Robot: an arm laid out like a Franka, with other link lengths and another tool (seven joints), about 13 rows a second.
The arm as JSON. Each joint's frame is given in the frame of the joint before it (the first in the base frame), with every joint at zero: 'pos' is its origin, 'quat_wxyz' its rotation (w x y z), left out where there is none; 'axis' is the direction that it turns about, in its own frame. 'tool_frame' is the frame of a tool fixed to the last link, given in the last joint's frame.
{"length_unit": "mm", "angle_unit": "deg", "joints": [
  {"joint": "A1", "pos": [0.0, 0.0, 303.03], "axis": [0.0, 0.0, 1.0]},
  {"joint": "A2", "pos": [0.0, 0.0, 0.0], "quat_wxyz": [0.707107, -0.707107, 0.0, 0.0], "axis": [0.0, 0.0, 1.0]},
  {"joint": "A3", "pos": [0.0, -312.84, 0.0], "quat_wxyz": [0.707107, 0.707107, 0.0, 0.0], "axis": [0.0, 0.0, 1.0]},
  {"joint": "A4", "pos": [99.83, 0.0, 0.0], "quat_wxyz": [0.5, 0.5, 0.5, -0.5], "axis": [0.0, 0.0, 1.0]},
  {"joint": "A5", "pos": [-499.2, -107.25, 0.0], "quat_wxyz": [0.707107, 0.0, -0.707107, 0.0], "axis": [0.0, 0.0, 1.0]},
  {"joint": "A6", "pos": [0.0, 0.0, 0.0], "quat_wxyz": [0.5, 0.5, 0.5, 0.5], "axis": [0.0, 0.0, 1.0]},
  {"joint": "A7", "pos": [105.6, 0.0, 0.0], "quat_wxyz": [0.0, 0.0, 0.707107, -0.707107], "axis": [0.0, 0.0, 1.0]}
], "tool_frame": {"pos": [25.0, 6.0, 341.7], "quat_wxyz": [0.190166, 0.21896, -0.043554, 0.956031]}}
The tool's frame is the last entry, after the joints.
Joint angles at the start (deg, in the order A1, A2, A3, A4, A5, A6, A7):
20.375 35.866 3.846 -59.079 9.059 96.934 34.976
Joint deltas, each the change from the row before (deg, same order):
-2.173 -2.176 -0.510 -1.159 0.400 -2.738 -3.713
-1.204 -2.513 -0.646 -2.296 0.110 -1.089 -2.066
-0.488 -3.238 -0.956 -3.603 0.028 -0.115 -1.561
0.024 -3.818 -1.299 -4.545 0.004 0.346 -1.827
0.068 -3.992 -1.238 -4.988 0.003 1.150 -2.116
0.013 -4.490 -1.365 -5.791 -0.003 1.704 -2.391
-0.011 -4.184 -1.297 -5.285 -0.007 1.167 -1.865
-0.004 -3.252 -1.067 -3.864 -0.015 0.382 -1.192
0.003 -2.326 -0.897 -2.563 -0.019 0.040 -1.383
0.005 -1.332 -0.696 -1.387 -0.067 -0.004 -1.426
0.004 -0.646 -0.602 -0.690 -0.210 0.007 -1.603
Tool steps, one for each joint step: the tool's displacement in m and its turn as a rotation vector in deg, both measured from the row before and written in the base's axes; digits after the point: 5 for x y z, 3 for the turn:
-0.00193 -0.04048 0.01568 -0.410 0.870 1.595
-0.00377 -0.02813 0.01087 -0.475 0.327 0.546
-0.00699 -0.02248 0.00868 -0.568 0.026 0.303
-0.01046 -0.02094 0.00712 -0.592 -0.106 0.633
-0.00952 -0.01977 0.00535 -0.265 -0.588 0.812
-0.01057 -0.02302 0.00353 -0.088 -0.821 0.760
-0.01311 -0.02241 0.00259 -0.025 -0.366 0.332
-0.01285 -0.01801 0.00286 0.023 0.053 0.021
-0.00970 -0.01438 0.00322 0.097 0.003 0.449
-0.00495 -0.01074 0.00233 0.063 -0.153 0.719
-0.00165 -0.00967 0.00067 -0.106 -0.232 1.014

